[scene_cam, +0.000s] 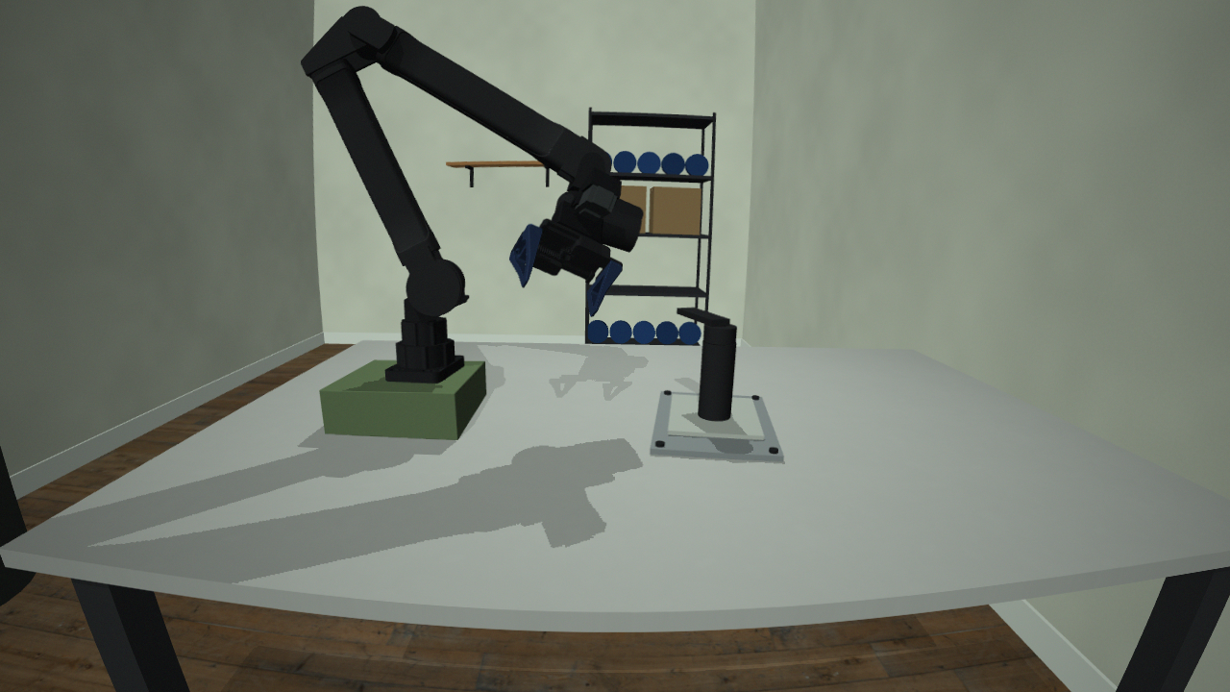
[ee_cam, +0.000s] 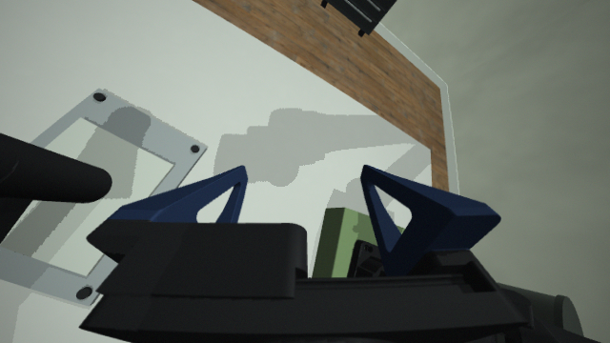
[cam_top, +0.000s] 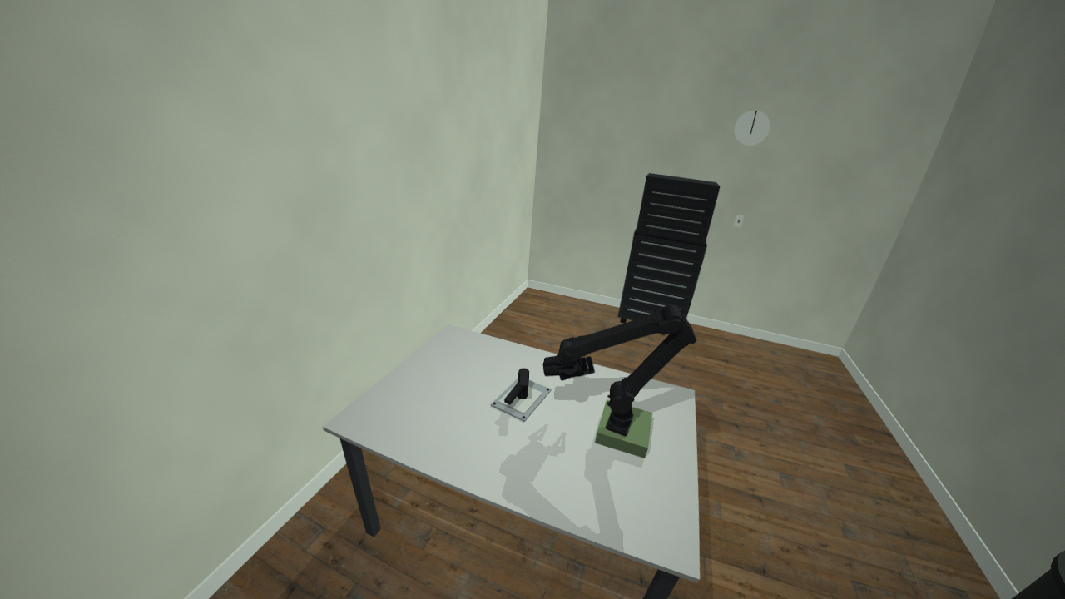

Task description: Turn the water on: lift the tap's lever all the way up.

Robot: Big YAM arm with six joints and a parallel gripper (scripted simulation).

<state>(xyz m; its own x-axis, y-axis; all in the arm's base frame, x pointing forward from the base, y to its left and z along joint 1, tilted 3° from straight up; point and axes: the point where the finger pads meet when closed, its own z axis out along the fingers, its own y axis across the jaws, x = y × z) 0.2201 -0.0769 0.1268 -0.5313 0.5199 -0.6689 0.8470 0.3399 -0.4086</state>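
My gripper is now 19 cm short of the black lever, 12 cm to the right of it and 4 cm above it. From my hand the other things lie so: tap (20 cm ahead, 10 cm to the left, 10 cm below).
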